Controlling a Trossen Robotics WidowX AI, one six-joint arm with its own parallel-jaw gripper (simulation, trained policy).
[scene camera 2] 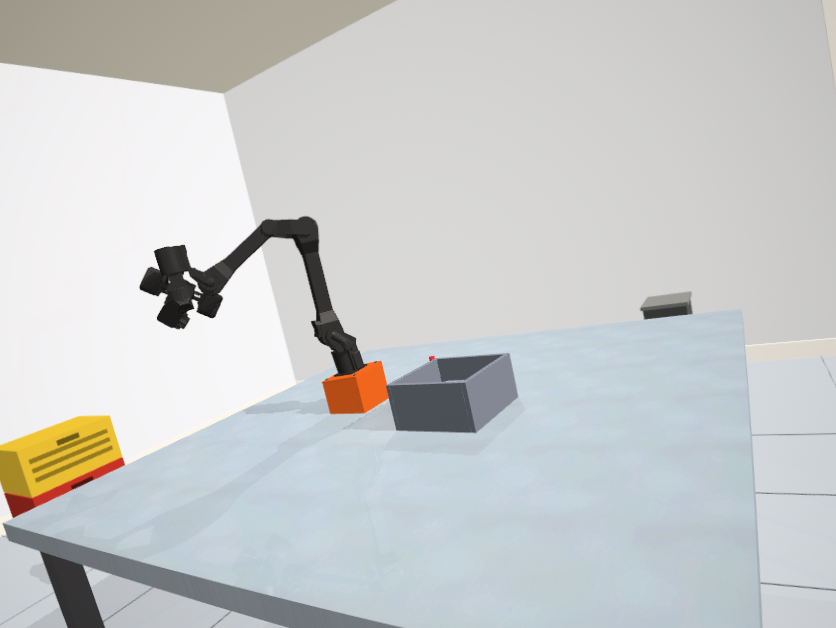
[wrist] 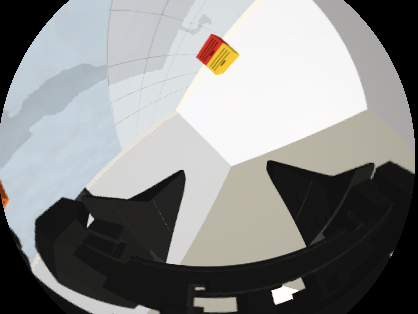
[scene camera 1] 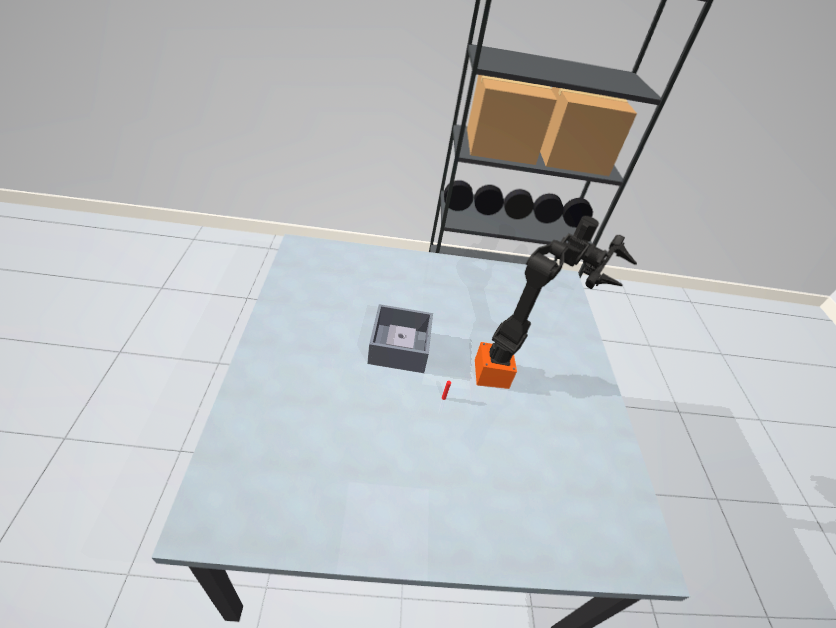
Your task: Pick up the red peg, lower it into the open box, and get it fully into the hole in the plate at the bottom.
Labels:
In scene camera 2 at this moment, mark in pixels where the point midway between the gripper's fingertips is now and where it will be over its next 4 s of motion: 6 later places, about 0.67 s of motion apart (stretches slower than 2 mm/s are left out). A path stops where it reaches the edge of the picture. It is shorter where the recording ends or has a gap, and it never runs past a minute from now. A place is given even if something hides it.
My gripper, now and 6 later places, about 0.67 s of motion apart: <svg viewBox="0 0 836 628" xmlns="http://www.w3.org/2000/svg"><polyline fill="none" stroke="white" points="183,294 161,328 184,365 284,364 384,339 414,324 413,333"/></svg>

